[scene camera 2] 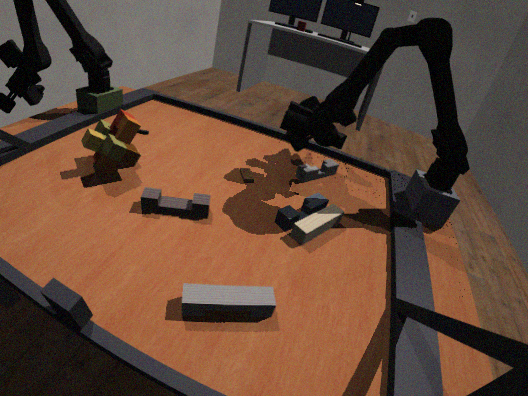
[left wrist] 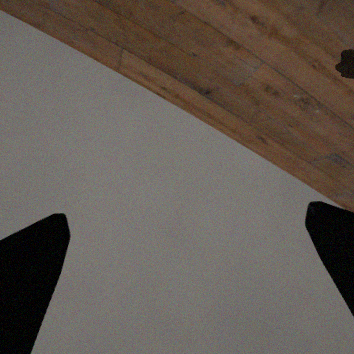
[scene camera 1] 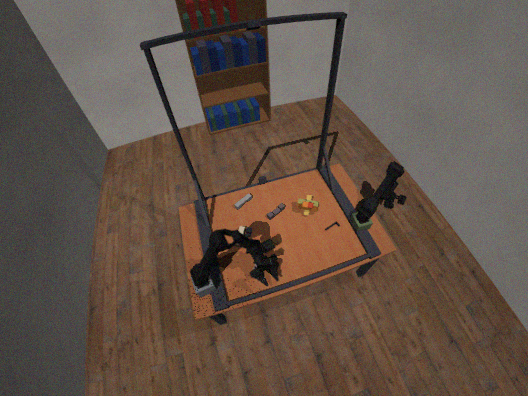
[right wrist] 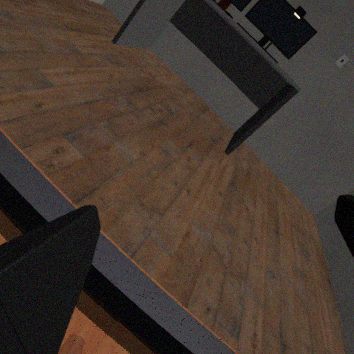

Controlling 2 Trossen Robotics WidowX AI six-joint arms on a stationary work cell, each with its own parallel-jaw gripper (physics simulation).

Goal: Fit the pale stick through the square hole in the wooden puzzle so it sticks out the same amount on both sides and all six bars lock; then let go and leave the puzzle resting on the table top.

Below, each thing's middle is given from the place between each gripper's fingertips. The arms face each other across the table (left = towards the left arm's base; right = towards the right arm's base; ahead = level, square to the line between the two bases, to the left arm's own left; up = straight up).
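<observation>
The pale stick (scene camera 2: 306, 229) is 8 cm below my right hand and 6 cm to the right of it, and it is also 36 cm behind that hand.
As for my left hand, measured from the stick it is 110 cm to the left of it, 3 cm below it and 16 cm past it. Going by its middle, the pale stick is nearer to my right hand than to my left hand.
</observation>
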